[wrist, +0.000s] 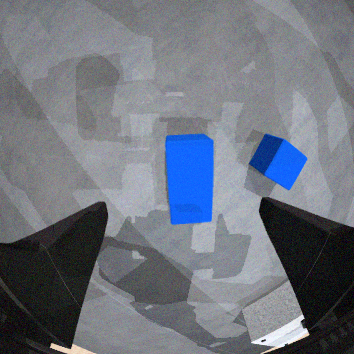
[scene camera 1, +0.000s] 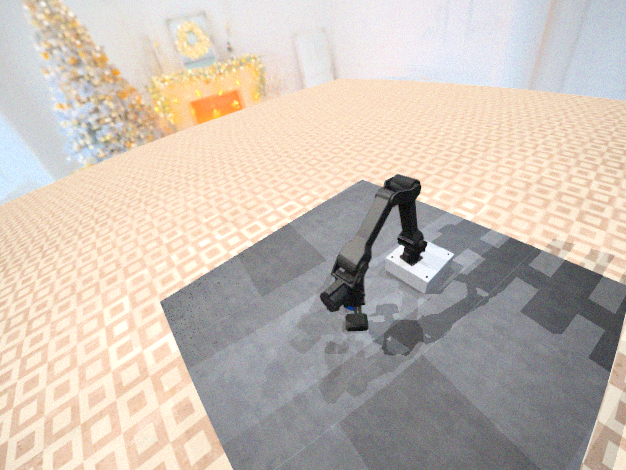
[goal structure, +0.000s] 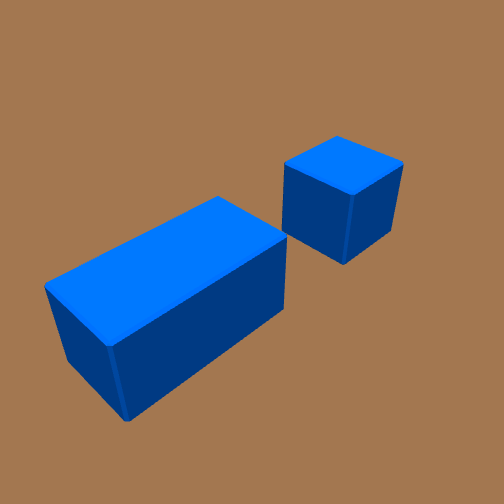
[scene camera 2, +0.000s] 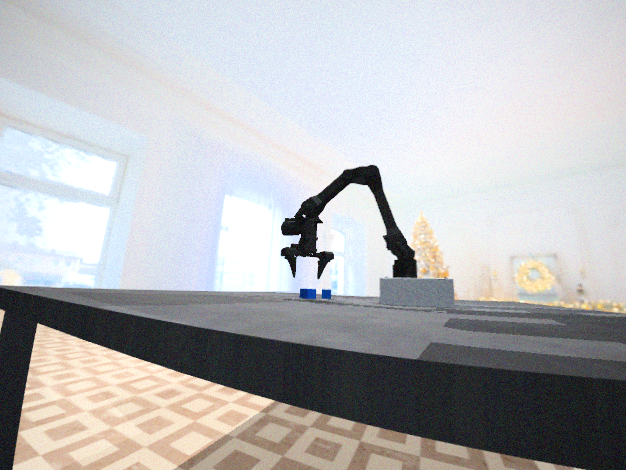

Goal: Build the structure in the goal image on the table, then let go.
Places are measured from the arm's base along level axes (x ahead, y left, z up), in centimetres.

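Pixels of known places: gripper, fingertip midpoint: (wrist: 185,208) (scene camera 1: 355,316) (scene camera 2: 306,278); arm's base, link origin: (scene camera 1: 411,257) (scene camera 2: 405,279).
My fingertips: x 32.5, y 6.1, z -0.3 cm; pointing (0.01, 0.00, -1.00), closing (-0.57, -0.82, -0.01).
Observation:
Ahead of a thing's pixels: the offset from my fingertips to its top centre. Level surfaces: height alone.
A blue oblong block @[dx -0.5, dy -0.4, dz -3.5 cm] (wrist: 189,179) (scene camera 2: 307,293) lies on the table in the middle of the wrist view, its long side running up and down the picture. A smaller blue block @[dx -3.9, dy -7.8, dz -3.5 cm] (wrist: 285,163) (scene camera 2: 326,293) sits apart to its right, turned at an angle. My gripper (wrist: 185,208) (scene camera 2: 306,277) (scene camera 1: 355,314) is open and empty, pointing down. It hangs above the oblong block, with clear height between fingertips and block in scene camera 2. In scene camera 1 the arm and fingers hide most of the blocks; a small bit of blue shows behind them, and I cannot tell which block it is.
The pale base box (scene camera 1: 435,259) (scene camera 2: 417,292) (wrist: 274,316) of the arm stands on the grey table @[dz -6.8 cm] (scene camera 1: 283,394) (scene camera 2: 212,316), to the right of the blocks in scene camera 2. Table edges show in both scene views. Shadows of the arm fall across the table top.

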